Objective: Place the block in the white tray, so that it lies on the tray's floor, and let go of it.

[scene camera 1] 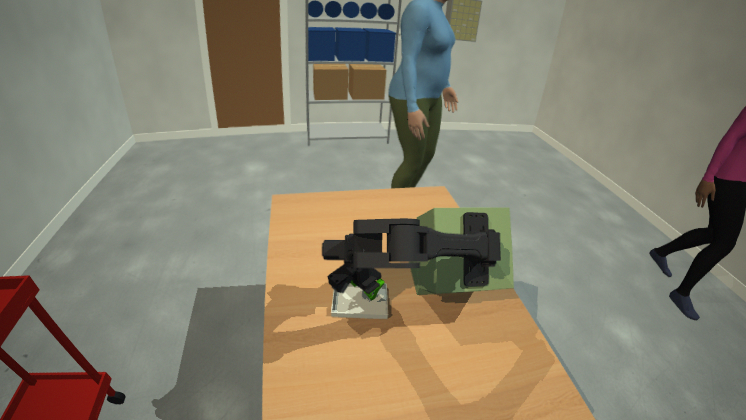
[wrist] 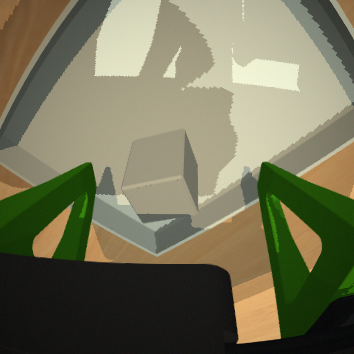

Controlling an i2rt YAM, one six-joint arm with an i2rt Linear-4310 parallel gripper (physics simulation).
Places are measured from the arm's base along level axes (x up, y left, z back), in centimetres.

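Pixels of known places: gripper, between the fingertips: point(scene camera 1: 364, 292) point(wrist: 176, 173); arm's base, origin of its link: point(scene camera 1: 475, 249).
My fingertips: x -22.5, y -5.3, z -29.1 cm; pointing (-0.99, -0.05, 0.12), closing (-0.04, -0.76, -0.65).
For each thing: its top centre in the pictures, then the offset to it from my fingertips. Level surfaces: height alone.
- light grey block, centre of its top: point(wrist: 160, 202) dz +1.1, dx +1.0, dy -0.1 cm
- white tray, centre of its top: point(wrist: 172, 125) point(scene camera 1: 360, 297) dz -1.4, dx -0.8, dy +1.4 cm
- wooden table, height of its surface: dx -2.8 cm
A light grey block point(wrist: 159, 167) is between my spread fingers in the wrist view, touching neither one. It is over the near corner of the white tray and looks slightly turned; whether it rests flat on the tray's floor I cannot tell. In the scene view the block is hidden by the gripper. The white tray point(scene camera 1: 360, 315) point(wrist: 125, 229) stands on the table under my gripper. My gripper point(scene camera 1: 368, 290) point(wrist: 176, 173) is open, its green fingers low at the tray's back right corner in the scene view, one on each side of the block.
The wooden table point(scene camera 1: 323, 375) carries the green base block point(scene camera 1: 425, 279) of the arm, right of the tray. Behind the table stand a person in blue point(scene camera 1: 425, 52) and a shelf unit point(scene camera 1: 308, 117). A red cart point(scene camera 1: 67, 378) is at the left; another person point(scene camera 1: 730, 156) is at the right.
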